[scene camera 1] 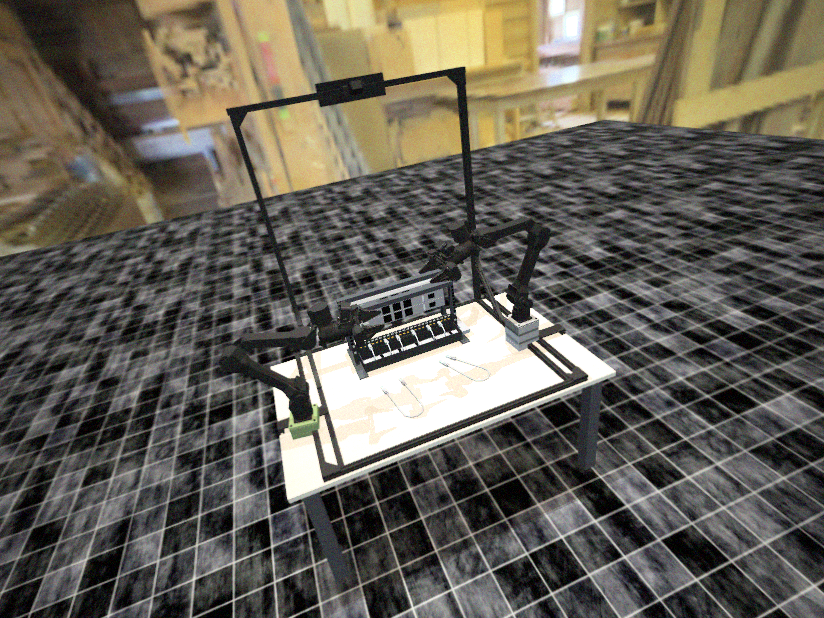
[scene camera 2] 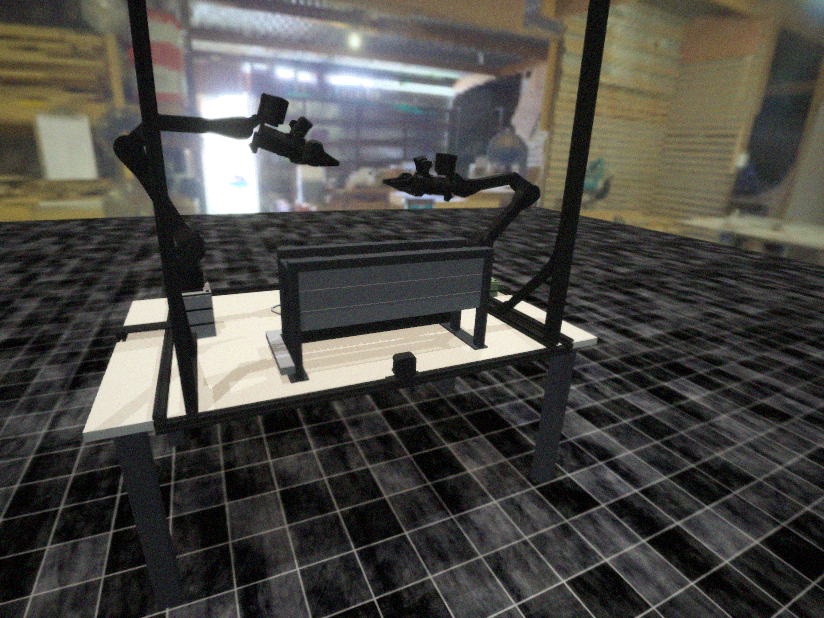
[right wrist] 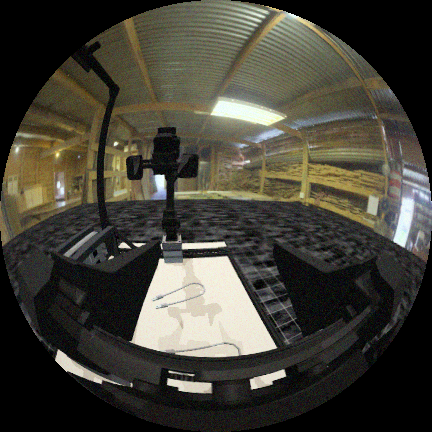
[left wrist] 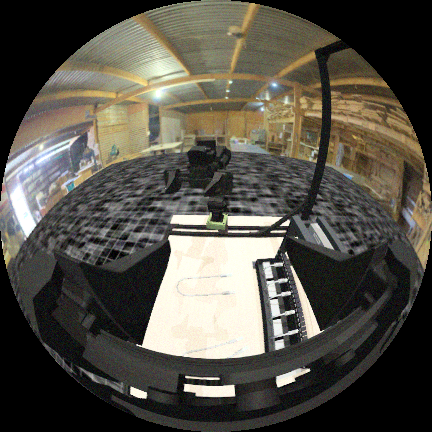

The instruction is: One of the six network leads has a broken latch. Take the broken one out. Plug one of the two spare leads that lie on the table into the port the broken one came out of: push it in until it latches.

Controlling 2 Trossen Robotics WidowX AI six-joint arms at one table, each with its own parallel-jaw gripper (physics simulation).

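Seen in the pictures: left gripper, fingertip midpoint: (scene camera 1: 424, 277) (scene camera 2: 333, 163) (right wrist: 155, 175) (left wrist: 229, 244); right gripper, fingertip midpoint: (scene camera 1: 382, 318) (scene camera 2: 386, 182) (right wrist: 218, 248) (left wrist: 183, 192); left arm's base, origin of the base link: (scene camera 1: 521, 317) (scene camera 2: 189, 288) (right wrist: 171, 238); right arm's base, origin of the base link: (scene camera 1: 303, 415) (left wrist: 216, 217).
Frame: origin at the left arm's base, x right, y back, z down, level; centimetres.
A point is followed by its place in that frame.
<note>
A black stand (scene camera 1: 412, 354) @[y -44.5, x 14.3, z 8.9 cm] (left wrist: 261, 305) @[y -46.0, x 14.4, z 8.7 cm] (scene camera 2: 290, 312) @[y -17.9, x 35.9, z -3.3 cm] holds a row of short leads with white plugs; I cannot tell which latch is broken. One spare lead (scene camera 1: 413, 417) @[y -57.8, x -16.6, z 11.7 cm] (left wrist: 205, 295) @[y -53.0, x -5.0, z 11.6 cm] (right wrist: 227, 343) @[y -53.3, x -14.2, z 11.7 cm] lies in a U on the table at the left in scene camera 1; the other spare lead (scene camera 1: 480, 380) @[y -27.8, x -12.5, z 11.7 cm] (right wrist: 160, 306) @[y -35.1, x 5.0, z 11.7 cm] (left wrist: 215, 346) @[y -32.4, x -1.5, z 11.6 cm] lies to its right. My left gripper (scene camera 1: 435, 266) @[y -39.8, x 0.0, z -31.5 cm] (scene camera 2: 338, 162) @[y -39.8, x 0.0, z -31.5 cm] (left wrist: 229, 244) @[y -39.8, x 0.0, z -31.5 cm] is open and empty, high above the stand's right end in scene camera 1. My right gripper (scene camera 1: 380, 319) @[y -59.3, x -7.7, z -25.9 cm] (scene camera 2: 384, 180) @[y -59.3, x -7.7, z -25.9 cm] (right wrist: 218, 248) @[y -59.3, x -7.7, z -25.9 cm] is open and empty, above the stand's left part, partly covering it.
A grey panel (scene camera 1: 435, 307) @[y -24.7, x 30.9, z 1.0 cm] with dark square openings stands behind the row of leads. A black overhead frame (scene camera 1: 467, 153) @[y 2.2, x 39.2, z -60.2 cm] (scene camera 2: 577, 166) @[y -82.4, x 46.7, z -33.9 cm] rises behind the stand. Dark rails (scene camera 1: 459, 429) @[y -46.4, x -30.0, z 11.7 cm] run along the white table (scene camera 1: 359, 432) @[y -77.3, x -13.1, z 12.2 cm] edges. The arms stand on a grey block (scene camera 1: 522, 333) @[y -3.2, x -5.0, z 3.8 cm] and a green block (scene camera 1: 304, 427) @[y -94.3, x -5.0, z 7.8 cm].
</note>
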